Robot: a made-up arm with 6 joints.
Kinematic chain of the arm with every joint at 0, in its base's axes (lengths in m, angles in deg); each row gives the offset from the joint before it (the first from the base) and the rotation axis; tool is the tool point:
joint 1: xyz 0 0 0.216 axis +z
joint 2: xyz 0 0 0 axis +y
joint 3: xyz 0 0 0.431 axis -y
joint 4: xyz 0 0 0 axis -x
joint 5: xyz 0.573 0 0 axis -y
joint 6: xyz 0 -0.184 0 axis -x
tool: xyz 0 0 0
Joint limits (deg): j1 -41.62..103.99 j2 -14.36..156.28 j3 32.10..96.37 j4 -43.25..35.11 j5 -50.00..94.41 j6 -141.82..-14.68
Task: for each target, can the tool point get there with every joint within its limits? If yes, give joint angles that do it. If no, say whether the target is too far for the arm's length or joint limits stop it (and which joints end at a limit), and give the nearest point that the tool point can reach.
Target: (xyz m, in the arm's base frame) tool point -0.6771 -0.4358 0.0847
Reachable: no: joint limits stop it (at a limit: joint 2, joint 3, joint 4) | nearest point -0.2406 -0.1549 -0.5818 | short by 0.845 m
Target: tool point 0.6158 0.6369 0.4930
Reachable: yes | joints 56.22 42.71 48.19 -31.02 66.36 -59.95
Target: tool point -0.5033 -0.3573 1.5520
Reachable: no: too far | nearest point -0.3257 -0.2312 1.1534 | short by 0.454 m
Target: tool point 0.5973 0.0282 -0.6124
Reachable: yes | joints 17.59 140.16 91.43 -33.40 58.50 -59.36
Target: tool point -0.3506 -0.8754 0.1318
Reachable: no: joint limits stop it (at a limit: joint 1, joint 3) | nearest point 0.5054 -0.6863 -0.0038 | short by 0.887 m
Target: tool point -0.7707 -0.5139 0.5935
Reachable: no: joint limits stop it (at a limit: joint 2, joint 3, joint 4) | nearest point -0.3624 -0.2416 1.1320 | short by 0.729 m
